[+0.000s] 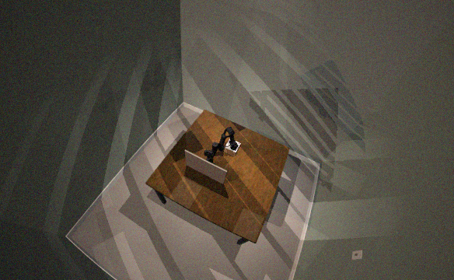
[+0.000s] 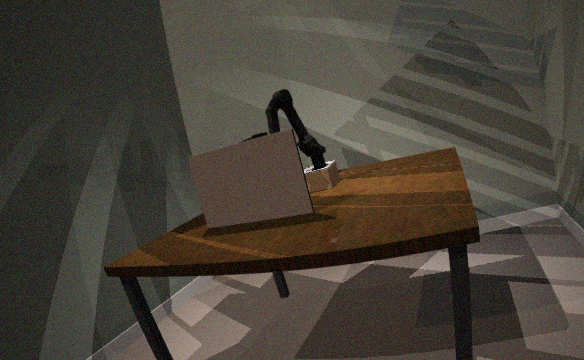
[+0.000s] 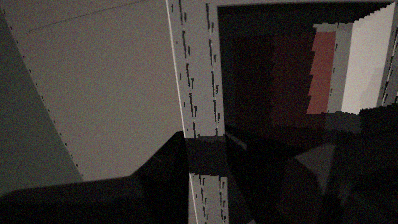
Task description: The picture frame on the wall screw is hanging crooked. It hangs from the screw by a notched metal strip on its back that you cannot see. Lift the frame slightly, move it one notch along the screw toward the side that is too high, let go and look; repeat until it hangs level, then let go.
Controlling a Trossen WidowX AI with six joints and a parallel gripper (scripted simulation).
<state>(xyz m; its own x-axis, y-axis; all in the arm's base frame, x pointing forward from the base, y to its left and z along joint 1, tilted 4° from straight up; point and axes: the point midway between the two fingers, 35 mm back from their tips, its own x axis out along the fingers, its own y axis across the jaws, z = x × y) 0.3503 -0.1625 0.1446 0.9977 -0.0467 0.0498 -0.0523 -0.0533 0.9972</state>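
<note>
Right now the picture frame is 50 mm below my gripper tip, 10 mm to the left of it and 10 mm ahead of it. The rest, counted from my gripper tip: wall panel: 60 mm below, 20 mm ahead.
</note>
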